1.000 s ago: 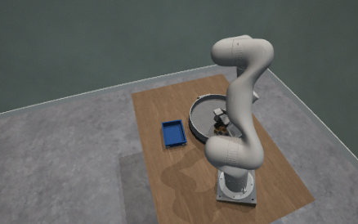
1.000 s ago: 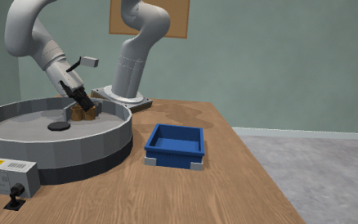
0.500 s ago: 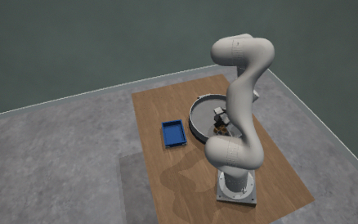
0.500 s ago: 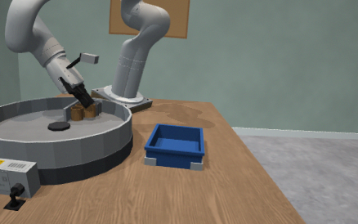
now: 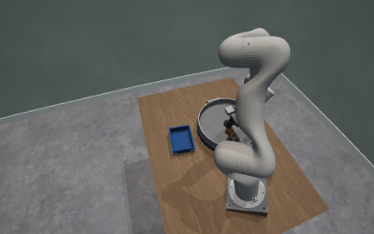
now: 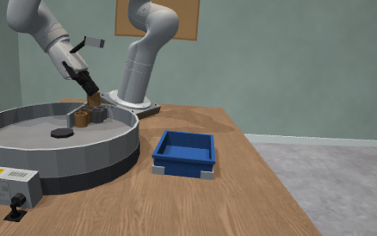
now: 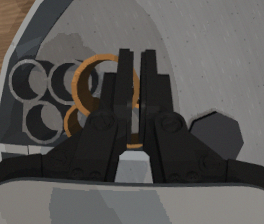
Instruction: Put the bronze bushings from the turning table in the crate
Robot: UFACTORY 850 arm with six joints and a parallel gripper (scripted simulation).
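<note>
Right now the blue crate is 270 mm to the left of my hand, 150 mm below it and 120 mm ahead of it. Also, from my hand: turning table 120 mm below, 70 mm to the right, 70 mm ahead.
</note>
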